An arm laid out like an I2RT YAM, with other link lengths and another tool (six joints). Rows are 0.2 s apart.
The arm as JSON. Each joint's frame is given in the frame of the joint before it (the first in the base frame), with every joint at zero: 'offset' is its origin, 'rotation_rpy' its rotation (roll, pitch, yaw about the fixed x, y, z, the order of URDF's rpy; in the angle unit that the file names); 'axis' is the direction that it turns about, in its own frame. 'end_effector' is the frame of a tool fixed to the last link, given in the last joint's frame.
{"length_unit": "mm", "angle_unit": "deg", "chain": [
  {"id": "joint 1", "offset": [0.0, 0.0, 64.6], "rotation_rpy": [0.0, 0.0, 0.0], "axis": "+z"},
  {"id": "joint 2", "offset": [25.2, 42.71, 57.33], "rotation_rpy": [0.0, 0.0, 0.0], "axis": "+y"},
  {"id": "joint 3", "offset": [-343.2, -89.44, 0.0], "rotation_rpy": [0.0, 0.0, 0.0], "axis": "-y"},
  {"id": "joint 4", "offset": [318.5, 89.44, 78.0], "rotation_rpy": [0.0, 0.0, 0.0], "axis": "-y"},
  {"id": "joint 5", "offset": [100.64, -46.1, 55.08], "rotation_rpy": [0.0, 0.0, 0.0], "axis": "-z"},
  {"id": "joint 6", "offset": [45.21, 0.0, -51.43], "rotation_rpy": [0.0, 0.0, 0.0], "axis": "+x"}
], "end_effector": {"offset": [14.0, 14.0, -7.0], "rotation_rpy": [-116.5, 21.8, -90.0]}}
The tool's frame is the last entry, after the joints.
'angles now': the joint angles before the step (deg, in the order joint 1, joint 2, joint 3, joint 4, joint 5, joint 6). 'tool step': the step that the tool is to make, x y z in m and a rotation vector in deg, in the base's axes. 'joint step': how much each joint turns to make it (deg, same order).
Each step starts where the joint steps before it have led.
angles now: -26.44, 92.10, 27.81, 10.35, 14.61, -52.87
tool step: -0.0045, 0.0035, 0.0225, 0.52, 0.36, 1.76
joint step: 0.03, -5.09, 0.94, -6.28, -1.26, -1.26
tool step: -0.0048, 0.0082, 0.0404, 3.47, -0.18, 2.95
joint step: 0.19, -7.44, 3.38, -12.11, -4.20, -0.43
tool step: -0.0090, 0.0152, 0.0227, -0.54, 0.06, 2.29
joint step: 1.91, -5.74, 0.39, -5.86, 0.20, -0.62
